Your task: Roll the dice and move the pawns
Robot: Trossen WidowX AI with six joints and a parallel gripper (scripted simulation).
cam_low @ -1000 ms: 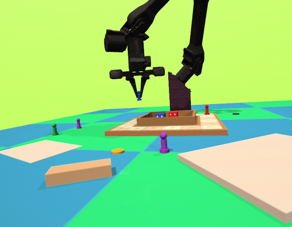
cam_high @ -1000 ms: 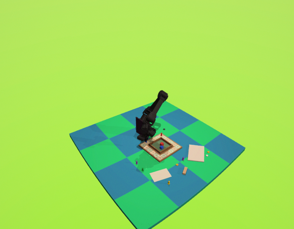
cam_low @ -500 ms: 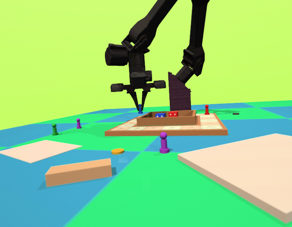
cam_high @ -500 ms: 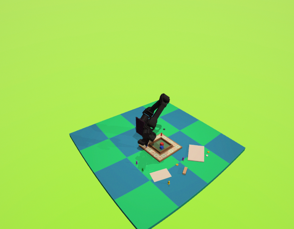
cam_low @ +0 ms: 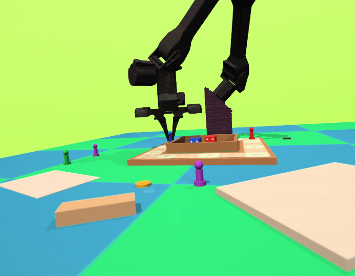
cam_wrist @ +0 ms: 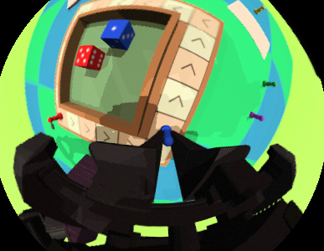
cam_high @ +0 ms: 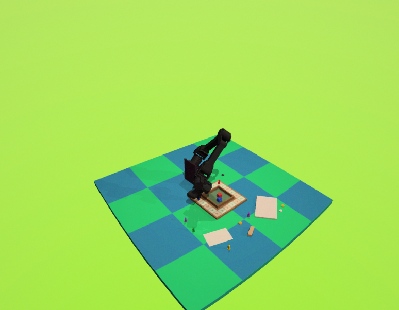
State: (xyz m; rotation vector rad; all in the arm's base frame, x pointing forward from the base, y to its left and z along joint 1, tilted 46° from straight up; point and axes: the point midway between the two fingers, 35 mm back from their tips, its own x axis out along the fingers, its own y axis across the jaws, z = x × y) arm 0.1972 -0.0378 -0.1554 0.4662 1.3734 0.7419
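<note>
My gripper tip is now 1 cm below the blue pawn. Round my gripper tip: sunken tray 7 cm ahead, 11 cm to the left, 2 cm below; then green pawn 18 cm ahead, 21 cm to the right, 1 cm below; then red pawn 3 cm behind, 23 cm to the left.
</note>
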